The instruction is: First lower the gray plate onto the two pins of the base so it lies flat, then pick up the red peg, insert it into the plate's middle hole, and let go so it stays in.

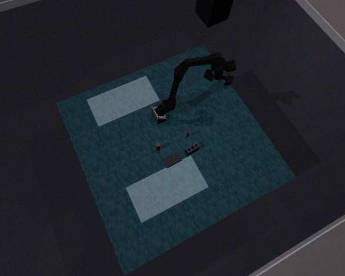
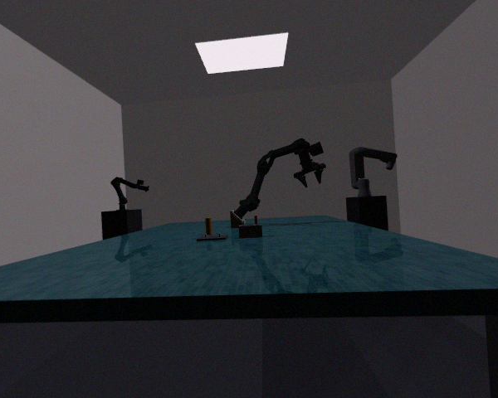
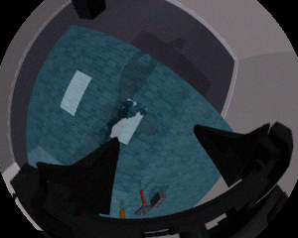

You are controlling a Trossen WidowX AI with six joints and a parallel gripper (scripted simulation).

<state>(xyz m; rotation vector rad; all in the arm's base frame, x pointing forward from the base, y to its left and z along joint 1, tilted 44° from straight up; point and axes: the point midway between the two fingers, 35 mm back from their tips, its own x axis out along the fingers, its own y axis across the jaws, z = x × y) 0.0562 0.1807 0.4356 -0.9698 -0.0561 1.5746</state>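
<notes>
Now: gripper tip 360 mm to the left of the gray plate, 280 mm short of it and 180 mm above it. Round my gripper tip: dark flat base 530 mm to the right, 280 mm ahead, 210 mm below; then red peg 340 mm to the right, 180 mm below, 170 mm ahead; then orange cylinder 570 mm to the right, 180 mm below, 150 mm ahead.
</notes>
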